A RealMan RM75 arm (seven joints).
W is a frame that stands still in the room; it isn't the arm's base.
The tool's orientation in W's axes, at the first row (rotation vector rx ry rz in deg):
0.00, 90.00, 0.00
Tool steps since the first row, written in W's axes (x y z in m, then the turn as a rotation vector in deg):
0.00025, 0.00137, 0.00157, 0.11, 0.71, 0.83
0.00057, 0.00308, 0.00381, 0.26, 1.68, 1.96
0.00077, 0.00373, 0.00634, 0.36, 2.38, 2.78
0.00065, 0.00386, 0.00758, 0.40, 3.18, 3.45
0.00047, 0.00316, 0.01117, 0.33, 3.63, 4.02
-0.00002, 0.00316, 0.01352, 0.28, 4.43, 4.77
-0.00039, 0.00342, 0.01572, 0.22, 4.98, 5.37
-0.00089, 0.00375, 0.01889, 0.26, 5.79, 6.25
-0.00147, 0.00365, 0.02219, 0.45, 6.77, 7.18
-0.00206, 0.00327, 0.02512, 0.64, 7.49, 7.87
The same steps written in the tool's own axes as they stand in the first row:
-0.00157, 0.00137, 0.00025, -0.83, 0.71, 0.11
-0.00381, 0.00308, 0.00057, -1.96, 1.68, 0.26
-0.00634, 0.00373, 0.00077, -2.78, 2.38, 0.36
-0.00758, 0.00386, 0.00065, -3.45, 3.18, 0.40
-0.01117, 0.00316, 0.00047, -4.02, 3.63, 0.33
-0.01352, 0.00316, -0.00002, -4.77, 4.43, 0.28
-0.01572, 0.00342, -0.00039, -5.37, 4.98, 0.22
-0.01889, 0.00375, -0.00089, -6.25, 5.79, 0.26
-0.02219, 0.00365, -0.00147, -7.18, 6.77, 0.45
-0.02512, 0.00327, -0.00206, -7.87, 7.49, 0.64

